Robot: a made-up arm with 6 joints. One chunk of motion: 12 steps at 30 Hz.
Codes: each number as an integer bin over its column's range. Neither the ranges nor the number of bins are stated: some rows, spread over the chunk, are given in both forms.
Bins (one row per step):
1: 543 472 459 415 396 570
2: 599 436 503 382 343 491
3: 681 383 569 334 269 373
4: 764 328 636 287 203 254
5: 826 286 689 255 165 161
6: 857 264 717 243 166 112
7: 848 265 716 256 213 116
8: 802 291 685 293 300 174
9: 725 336 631 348 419 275
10: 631 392 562 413 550 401
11: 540 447 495 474 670 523
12: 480 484 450 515 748 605
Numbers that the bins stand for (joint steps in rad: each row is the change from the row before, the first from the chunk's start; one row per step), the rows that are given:
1: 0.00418 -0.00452 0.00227 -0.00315 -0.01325 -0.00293
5: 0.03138 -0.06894 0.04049 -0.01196 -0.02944 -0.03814
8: 0.02907 -0.06721 0.03982 -0.00987 -0.01998 -0.03702
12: -0.00187 -0.00037 0.00077 0.00235 0.01141 0.00008
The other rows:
2: 0.00956 -0.01699 0.00958 -0.00497 -0.01697 -0.00973
3: 0.01744 -0.03535 0.02055 -0.00761 -0.02215 -0.01989
4: 0.02542 -0.05440 0.03168 -0.01020 -0.02678 -0.03013
6: 0.03435 -0.07656 0.04514 -0.01262 -0.02937 -0.04236
7: 0.03349 -0.07622 0.04497 -0.01191 -0.02608 -0.04201
9: 0.02167 -0.05163 0.03085 -0.00684 -0.01164 -0.02833
10: 0.01264 -0.03223 0.01939 -0.00326 -0.00246 -0.01748
11: 0.00389 -0.01318 0.00825 0.00010 0.00595 -0.00698

